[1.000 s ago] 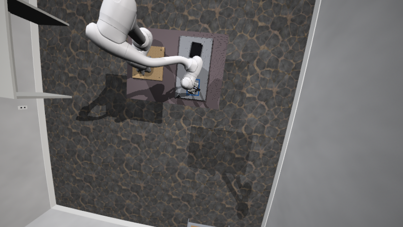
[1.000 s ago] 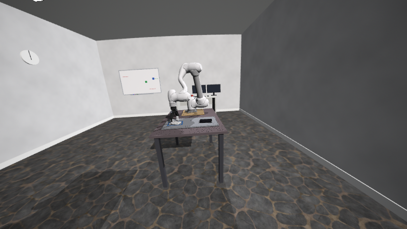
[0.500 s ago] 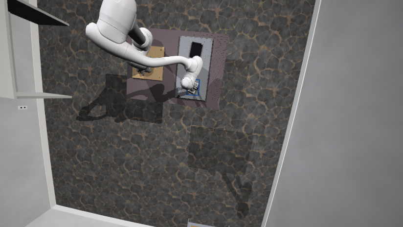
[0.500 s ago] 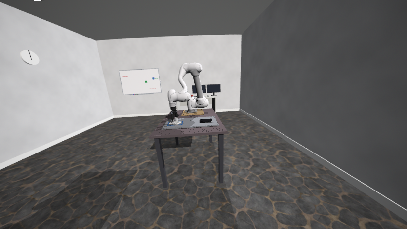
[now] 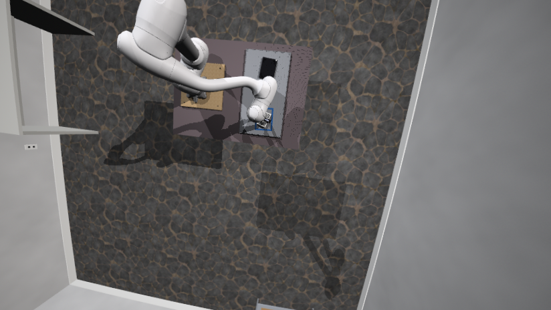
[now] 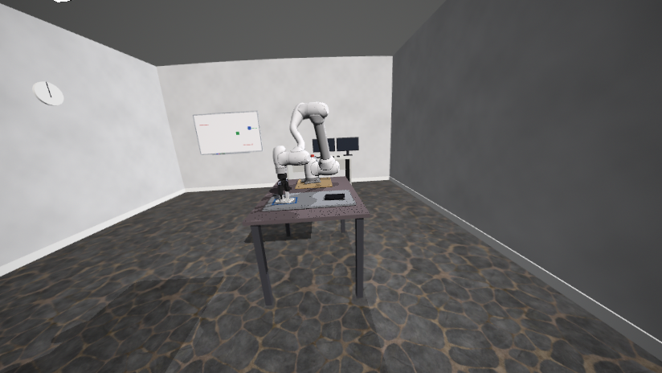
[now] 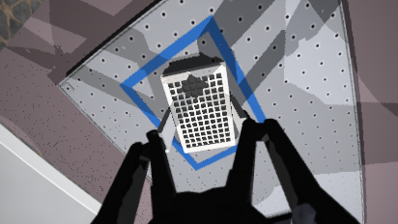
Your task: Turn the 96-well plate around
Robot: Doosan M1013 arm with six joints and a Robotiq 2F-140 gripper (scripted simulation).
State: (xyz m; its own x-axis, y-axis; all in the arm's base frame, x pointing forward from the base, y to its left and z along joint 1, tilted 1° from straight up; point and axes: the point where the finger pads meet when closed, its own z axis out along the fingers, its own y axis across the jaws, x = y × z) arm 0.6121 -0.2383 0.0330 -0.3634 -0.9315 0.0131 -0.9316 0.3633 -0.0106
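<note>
Right now the black plate nest N1 is 410 mm to the left of my hand, 20 mm below it and 10 mm ahead of it. Round my hand: small white corner mark 480 mm to the left, 70 mm ahead, 20 mm below; then white 96-well plate 20 mm below.
</note>
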